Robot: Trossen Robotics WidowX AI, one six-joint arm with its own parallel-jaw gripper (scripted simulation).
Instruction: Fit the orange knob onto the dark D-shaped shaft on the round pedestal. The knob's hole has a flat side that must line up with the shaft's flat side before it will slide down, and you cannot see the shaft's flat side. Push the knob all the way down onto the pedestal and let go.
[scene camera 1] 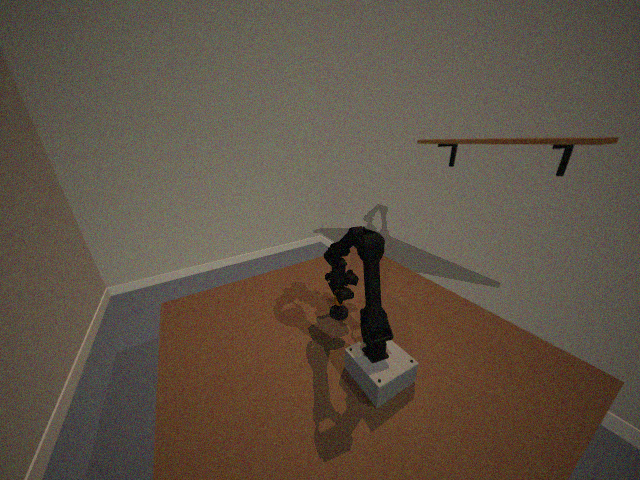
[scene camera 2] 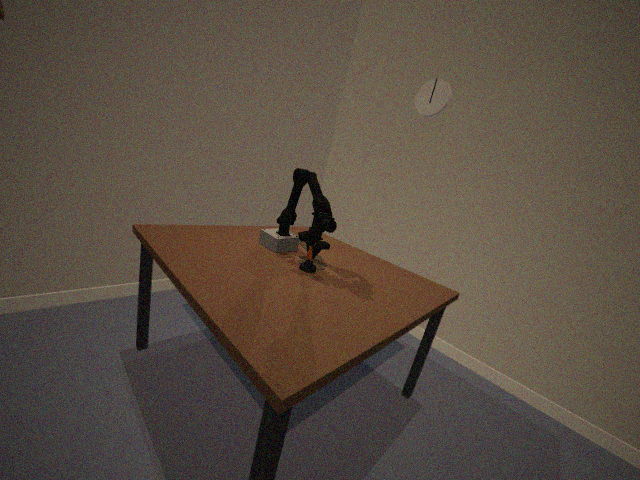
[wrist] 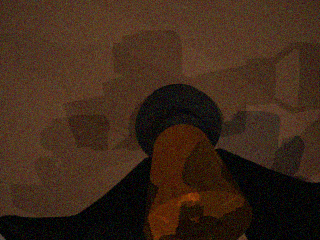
Note:
I see my gripper (wrist: 183, 159) and a pedestal (wrist: 174, 104).

